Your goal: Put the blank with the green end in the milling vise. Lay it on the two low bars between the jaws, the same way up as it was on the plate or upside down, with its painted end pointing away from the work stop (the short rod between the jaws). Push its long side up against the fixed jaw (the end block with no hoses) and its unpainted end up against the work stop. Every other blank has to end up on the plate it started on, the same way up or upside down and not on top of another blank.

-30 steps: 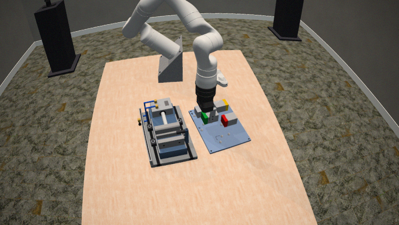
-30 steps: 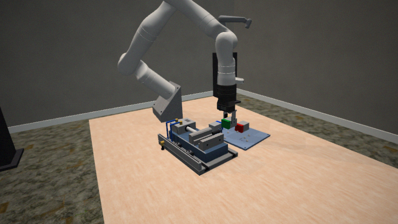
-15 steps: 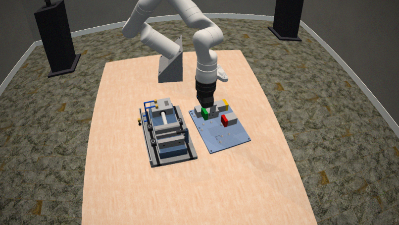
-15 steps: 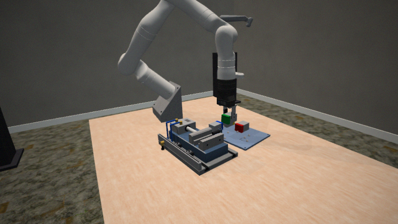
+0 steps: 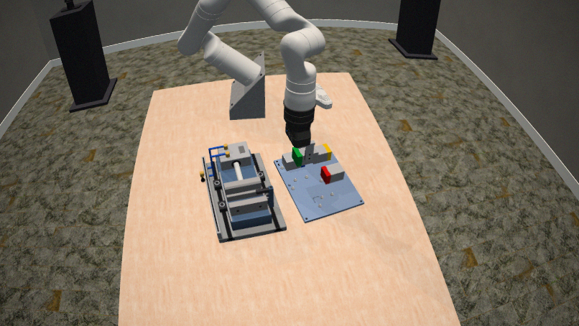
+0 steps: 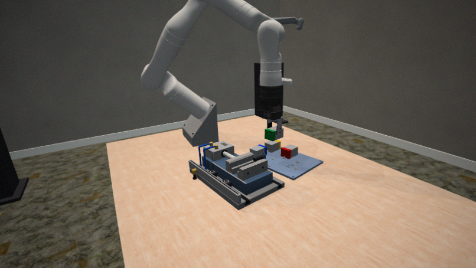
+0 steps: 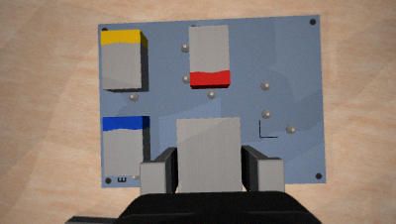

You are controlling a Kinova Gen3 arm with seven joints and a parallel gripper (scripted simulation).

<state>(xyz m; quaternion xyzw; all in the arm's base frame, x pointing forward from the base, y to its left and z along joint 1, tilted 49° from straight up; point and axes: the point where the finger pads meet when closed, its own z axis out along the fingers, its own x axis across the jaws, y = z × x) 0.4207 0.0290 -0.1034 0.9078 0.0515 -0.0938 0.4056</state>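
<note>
The fixed jaw lies 110 mm ahead of my hand, 170 mm to the right of it and 70 mm below it. The rest, counted from my hand: blue plate (10 mm behind, 50 mm to the left, 140 mm below); then green-ended blank (20 mm below); then blue-ended blank (90 mm behind, 10 mm to the right, 120 mm below).
</note>
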